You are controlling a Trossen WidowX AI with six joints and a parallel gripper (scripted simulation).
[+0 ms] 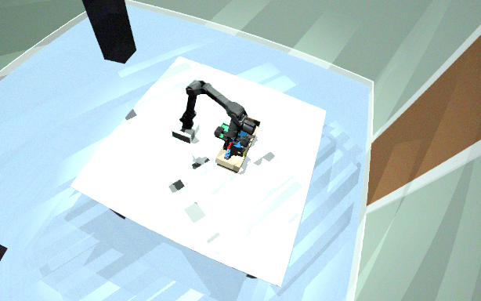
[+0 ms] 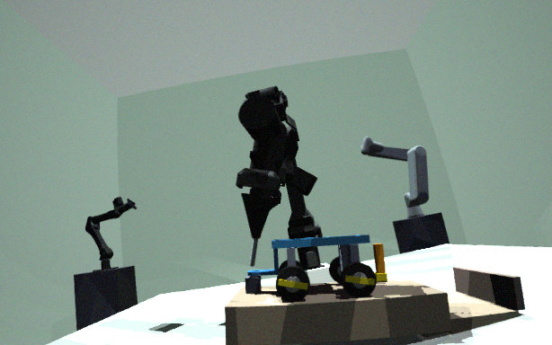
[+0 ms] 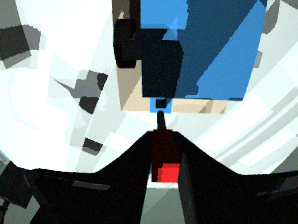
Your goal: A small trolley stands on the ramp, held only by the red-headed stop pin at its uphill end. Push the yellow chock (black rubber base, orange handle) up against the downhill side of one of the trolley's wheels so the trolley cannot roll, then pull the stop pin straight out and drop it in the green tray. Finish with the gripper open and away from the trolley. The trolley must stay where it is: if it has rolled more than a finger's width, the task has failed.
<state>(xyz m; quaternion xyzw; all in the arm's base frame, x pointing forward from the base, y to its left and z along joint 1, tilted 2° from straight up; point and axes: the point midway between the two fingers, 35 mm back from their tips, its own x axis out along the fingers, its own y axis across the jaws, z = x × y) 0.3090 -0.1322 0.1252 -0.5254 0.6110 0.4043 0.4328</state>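
Now: the yellow chock 10 mm behind my gripper tip, 190 mm to the left of it and 90 mm below it. The rest, counted from my gripper tip: red-headed stop pin (right at my gripper tip); then trolley (30 mm ahead, 90 mm to the left, 60 mm below); then dark end wall (60 mm ahead, 350 mm to the left, 140 mm below).
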